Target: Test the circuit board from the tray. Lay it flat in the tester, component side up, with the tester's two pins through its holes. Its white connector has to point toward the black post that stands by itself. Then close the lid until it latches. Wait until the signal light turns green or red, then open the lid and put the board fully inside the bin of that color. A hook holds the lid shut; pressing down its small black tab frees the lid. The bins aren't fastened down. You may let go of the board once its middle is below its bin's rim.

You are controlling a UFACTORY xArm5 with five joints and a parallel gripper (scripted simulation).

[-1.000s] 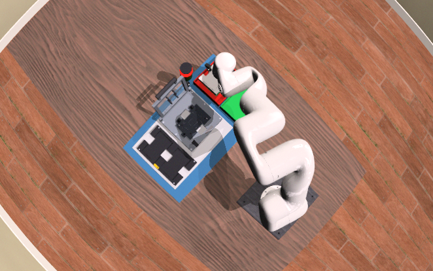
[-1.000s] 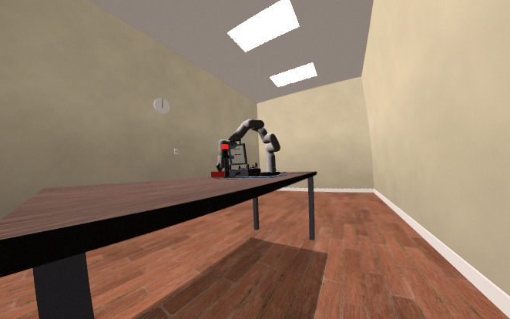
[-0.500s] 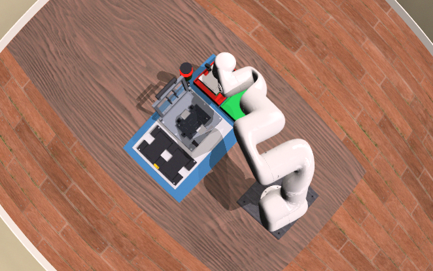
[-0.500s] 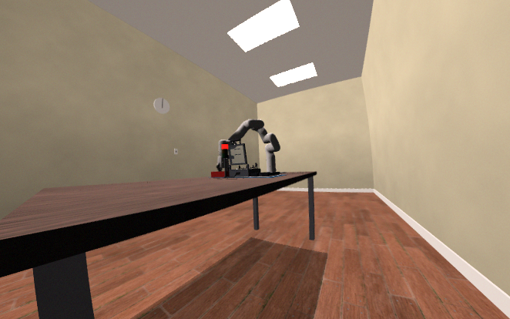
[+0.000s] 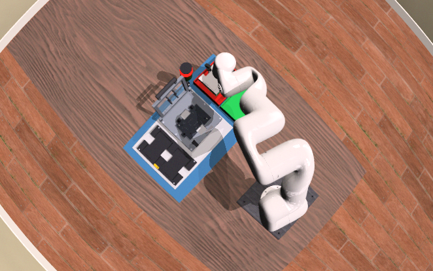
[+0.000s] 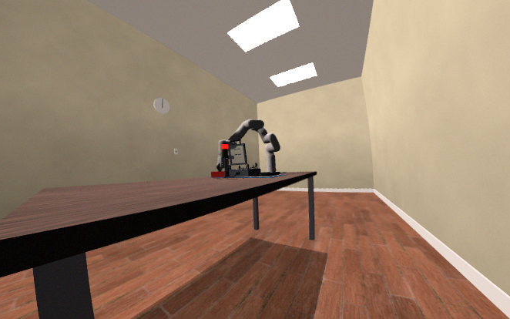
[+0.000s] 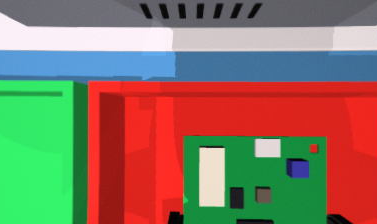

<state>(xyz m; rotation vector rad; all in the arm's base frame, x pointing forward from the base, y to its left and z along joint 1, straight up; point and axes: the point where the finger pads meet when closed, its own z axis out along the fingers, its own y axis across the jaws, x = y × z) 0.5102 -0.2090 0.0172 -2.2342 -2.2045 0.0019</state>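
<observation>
My hand is 10 mm above the red bin. The rest, counted from my hand: green bin (150 mm behind, 10 mm below); green circuit board (10 mm below); tester lid (70 mm ahead, 200 mm to the left, 160 mm above).
</observation>
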